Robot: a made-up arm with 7 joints. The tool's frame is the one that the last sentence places. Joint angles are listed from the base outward.
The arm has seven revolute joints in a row. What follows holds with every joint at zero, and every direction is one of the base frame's. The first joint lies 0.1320 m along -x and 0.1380 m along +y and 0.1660 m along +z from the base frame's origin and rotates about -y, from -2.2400 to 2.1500 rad. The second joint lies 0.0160 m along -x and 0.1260 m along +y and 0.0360 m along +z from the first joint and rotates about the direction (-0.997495, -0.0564, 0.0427), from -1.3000 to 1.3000 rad. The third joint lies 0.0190 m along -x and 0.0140 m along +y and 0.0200 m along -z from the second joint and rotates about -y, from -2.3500 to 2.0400 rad. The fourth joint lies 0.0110 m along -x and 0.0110 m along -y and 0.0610 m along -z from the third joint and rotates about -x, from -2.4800 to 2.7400 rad. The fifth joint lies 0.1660 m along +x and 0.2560 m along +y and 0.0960 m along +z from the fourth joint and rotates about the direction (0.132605, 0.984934, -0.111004), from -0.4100 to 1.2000 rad. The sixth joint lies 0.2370 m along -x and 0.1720 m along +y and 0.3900 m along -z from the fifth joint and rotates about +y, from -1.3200 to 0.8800 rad. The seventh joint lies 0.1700 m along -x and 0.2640 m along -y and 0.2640 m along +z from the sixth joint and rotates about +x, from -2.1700 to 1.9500 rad. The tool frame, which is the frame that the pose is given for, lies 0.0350 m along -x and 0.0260 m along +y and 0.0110 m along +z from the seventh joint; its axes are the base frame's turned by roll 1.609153, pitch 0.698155 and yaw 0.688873 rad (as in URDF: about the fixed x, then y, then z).
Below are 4 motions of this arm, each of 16 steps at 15 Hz.
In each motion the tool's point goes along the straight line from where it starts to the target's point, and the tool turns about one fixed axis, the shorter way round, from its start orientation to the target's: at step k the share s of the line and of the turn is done. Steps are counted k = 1, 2, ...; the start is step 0. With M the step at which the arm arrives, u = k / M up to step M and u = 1 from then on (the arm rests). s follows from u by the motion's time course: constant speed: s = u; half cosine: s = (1 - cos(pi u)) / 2; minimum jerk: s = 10 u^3 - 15 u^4 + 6 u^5.
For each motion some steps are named. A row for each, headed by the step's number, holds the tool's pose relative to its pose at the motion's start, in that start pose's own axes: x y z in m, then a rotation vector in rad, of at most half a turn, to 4 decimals.
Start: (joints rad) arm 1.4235 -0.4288 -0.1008 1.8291 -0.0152 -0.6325 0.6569
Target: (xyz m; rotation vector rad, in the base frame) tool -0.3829 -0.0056 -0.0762 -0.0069 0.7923 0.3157
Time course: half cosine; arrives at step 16
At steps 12, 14, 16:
12: -0.2316 -0.0043 0.3269 0.1348 0.9906 -0.0356
14: -0.2610 -0.0048 0.3684 0.1520 1.1164 -0.0401
16: -0.2713 -0.0050 0.3829 0.1580 1.1605 -0.0417

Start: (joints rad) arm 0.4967 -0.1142 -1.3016 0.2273 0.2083 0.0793 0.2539
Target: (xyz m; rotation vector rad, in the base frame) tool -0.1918 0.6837 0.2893 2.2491 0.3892 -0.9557
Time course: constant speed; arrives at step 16
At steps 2, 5, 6, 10, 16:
2: 0.0176 0.0333 -0.0105 0.0979 -0.0360 0.1455
5: 0.0439 0.0833 -0.0264 0.2446 -0.0900 0.3639
6: 0.0527 0.1000 -0.0316 0.2936 -0.1080 0.4366
10: 0.0878 0.1667 -0.0527 0.4893 -0.1800 0.7277
16: 0.1404 0.2667 -0.0843 0.7829 -0.2880 1.1643

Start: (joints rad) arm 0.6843 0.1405 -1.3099 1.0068 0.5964 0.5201 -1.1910
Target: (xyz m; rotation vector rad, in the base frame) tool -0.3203 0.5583 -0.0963 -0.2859 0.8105 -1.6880
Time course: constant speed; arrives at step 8
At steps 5, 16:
5: -0.0330 0.1110 0.0392 0.7102 -0.0711 0.3003
16: -0.0528 0.1776 0.0627 1.1363 -0.1138 0.4805

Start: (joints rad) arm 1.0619 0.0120 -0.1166 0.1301 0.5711 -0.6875 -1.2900
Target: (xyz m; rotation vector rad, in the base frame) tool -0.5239 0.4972 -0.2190 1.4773 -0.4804 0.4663
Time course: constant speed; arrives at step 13
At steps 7, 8, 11, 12, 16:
7: -0.0199 -0.0168 0.0302 0.7076 0.1586 0.3792
8: -0.0227 -0.0193 0.0346 0.8087 0.1812 0.4334
11: -0.0312 -0.0265 0.0475 1.1120 0.2492 0.5959
12: -0.0341 -0.0289 0.0519 1.2131 0.2718 0.6500
16: -0.0369 -0.0313 0.0562 1.3142 0.2945 0.7042

